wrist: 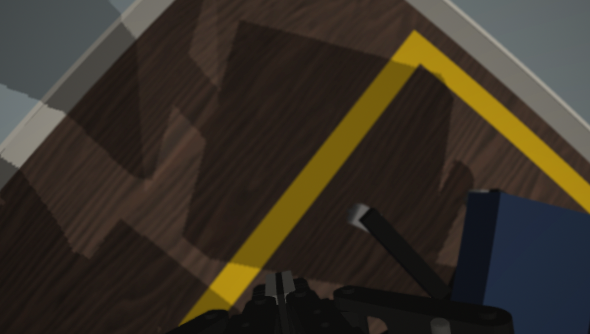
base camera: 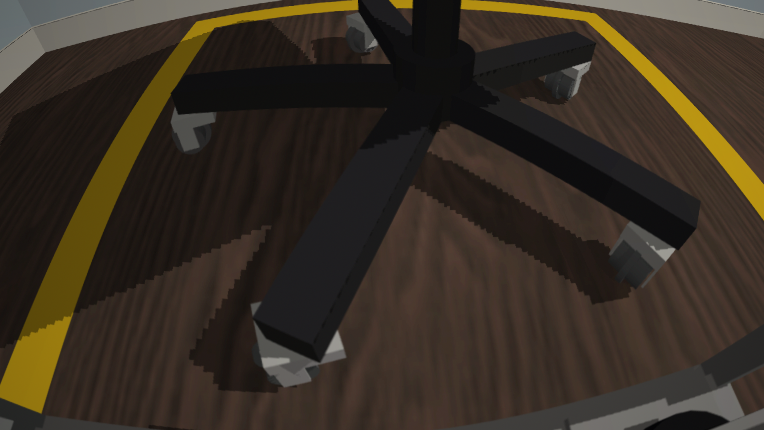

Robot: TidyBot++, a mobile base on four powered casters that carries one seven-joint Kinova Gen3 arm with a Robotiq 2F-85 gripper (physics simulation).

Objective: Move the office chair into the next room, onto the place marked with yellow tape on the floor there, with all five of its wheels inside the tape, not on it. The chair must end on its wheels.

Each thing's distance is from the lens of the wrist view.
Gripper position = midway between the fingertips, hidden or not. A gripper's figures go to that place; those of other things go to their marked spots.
my gripper [wrist: 281, 290]: 17 cm
blue seat [wrist: 517, 254]: 46 cm
